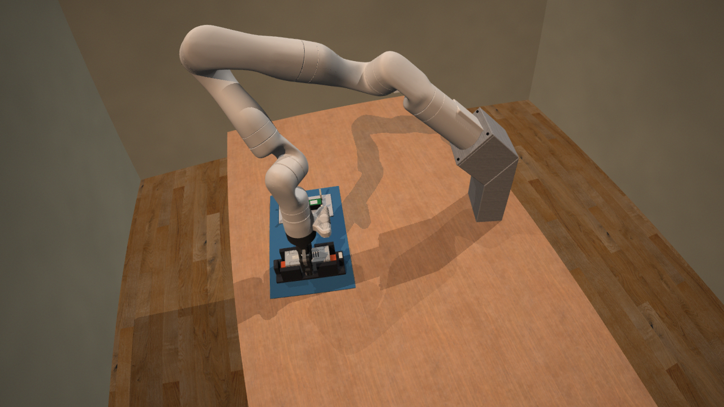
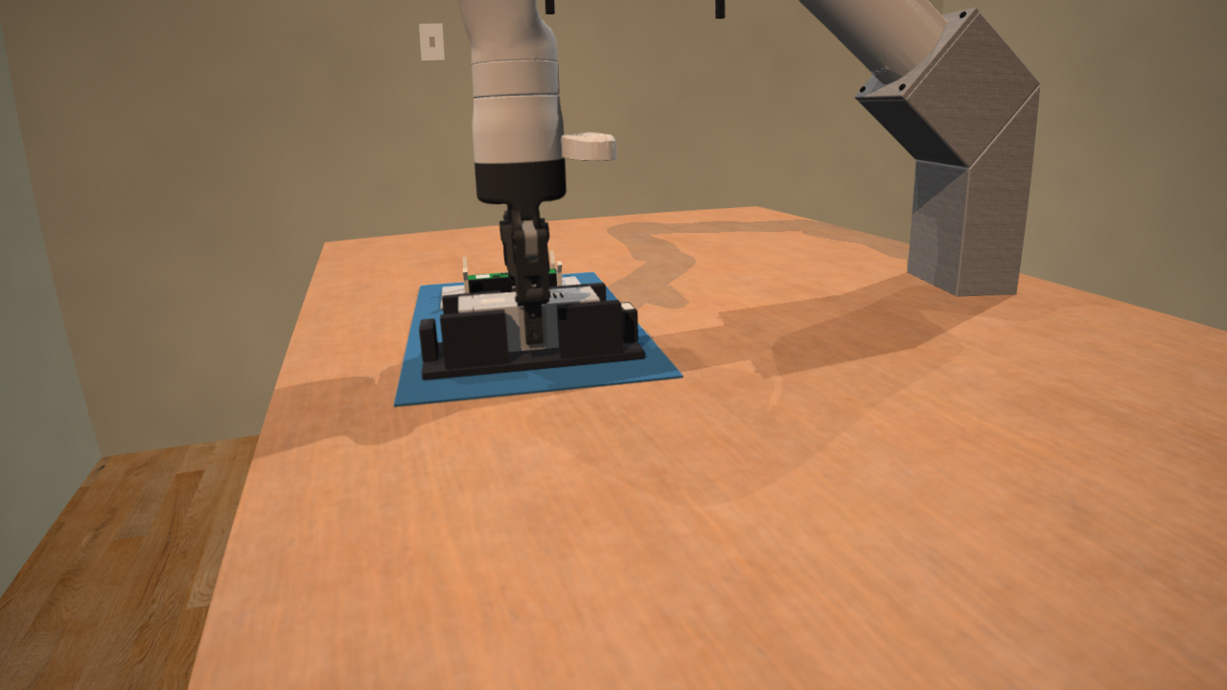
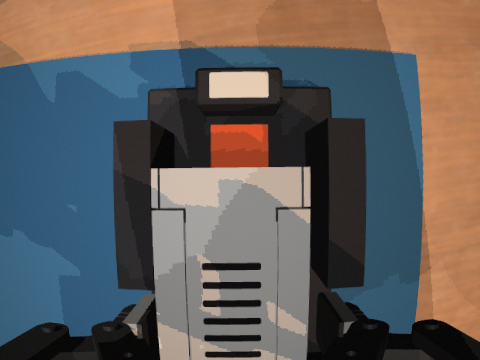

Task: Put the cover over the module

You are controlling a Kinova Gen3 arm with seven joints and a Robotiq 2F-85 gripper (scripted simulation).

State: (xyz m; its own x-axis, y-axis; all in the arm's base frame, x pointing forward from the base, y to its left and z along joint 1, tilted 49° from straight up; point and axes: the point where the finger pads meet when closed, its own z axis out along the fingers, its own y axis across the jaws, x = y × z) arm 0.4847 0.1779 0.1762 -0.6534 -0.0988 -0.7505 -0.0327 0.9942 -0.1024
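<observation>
The light grey cover is right at my hand.
</observation>
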